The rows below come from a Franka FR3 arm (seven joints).
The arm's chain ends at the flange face. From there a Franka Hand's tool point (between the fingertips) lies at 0.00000 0.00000 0.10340 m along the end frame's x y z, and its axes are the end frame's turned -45 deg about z.
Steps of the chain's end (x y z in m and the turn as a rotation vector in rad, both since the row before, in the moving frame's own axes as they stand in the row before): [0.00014 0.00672 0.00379 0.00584 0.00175 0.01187]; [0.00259 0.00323 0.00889 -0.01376 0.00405 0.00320]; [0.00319 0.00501 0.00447 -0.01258 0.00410 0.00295]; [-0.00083 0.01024 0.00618 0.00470 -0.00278 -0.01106]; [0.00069 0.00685 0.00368 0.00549 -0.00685 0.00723]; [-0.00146 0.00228 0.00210 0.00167 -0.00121 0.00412]
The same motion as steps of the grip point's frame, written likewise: [-0.00410 0.00456 0.00379 0.00289 0.00537 0.01187]; [-0.00116 0.00542 0.00888 -0.01259 -0.00687 0.00320]; [-0.00191 0.00702 0.00446 -0.01179 -0.00600 0.00295]; [-0.00769 0.00611 0.00618 0.00529 0.00136 -0.01106]; [-0.00445 0.00443 0.00368 0.00873 -0.00096 0.00723]; [-0.00261 0.00037 0.00210 0.00204 0.00033 0.00412]
